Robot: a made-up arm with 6 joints. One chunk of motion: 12 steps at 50 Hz.
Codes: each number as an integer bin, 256 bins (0 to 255) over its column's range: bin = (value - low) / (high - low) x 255, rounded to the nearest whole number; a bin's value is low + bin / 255 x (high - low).
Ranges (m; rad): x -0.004..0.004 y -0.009..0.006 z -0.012..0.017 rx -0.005..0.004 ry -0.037..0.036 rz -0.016..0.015
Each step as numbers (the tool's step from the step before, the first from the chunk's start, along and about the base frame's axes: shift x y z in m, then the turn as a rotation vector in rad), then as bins.
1 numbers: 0.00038 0.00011 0.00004 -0.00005 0.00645 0.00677
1 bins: 140 155 106 140 152 187
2 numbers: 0.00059 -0.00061 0.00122 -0.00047 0.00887 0.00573
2 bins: 146 143 116 128 160 179
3 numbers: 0.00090 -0.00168 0.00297 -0.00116 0.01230 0.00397
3 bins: 156 124 132 109 172 164
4 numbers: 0.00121 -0.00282 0.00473 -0.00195 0.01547 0.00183
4 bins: 166 105 147 86 183 147
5 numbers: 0.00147 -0.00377 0.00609 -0.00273 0.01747 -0.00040
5 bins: 174 89 159 64 190 128
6 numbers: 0.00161 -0.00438 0.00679 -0.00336 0.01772 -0.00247
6 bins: 179 79 165 46 191 111
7 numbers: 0.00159 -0.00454 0.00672 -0.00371 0.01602 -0.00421
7 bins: 178 76 165 37 185 97
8 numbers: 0.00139 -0.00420 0.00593 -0.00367 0.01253 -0.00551
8 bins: 172 82 158 38 173 86
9 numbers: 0.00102 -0.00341 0.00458 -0.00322 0.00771 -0.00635
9 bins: 160 95 146 50 156 79
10 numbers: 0.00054 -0.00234 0.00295 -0.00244 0.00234 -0.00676
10 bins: 145 113 131 73 137 76
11 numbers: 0.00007 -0.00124 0.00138 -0.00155 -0.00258 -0.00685
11 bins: 130 132 118 98 120 75
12 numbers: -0.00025 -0.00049 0.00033 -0.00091 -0.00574 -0.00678
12 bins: 120 145 108 116 109 76
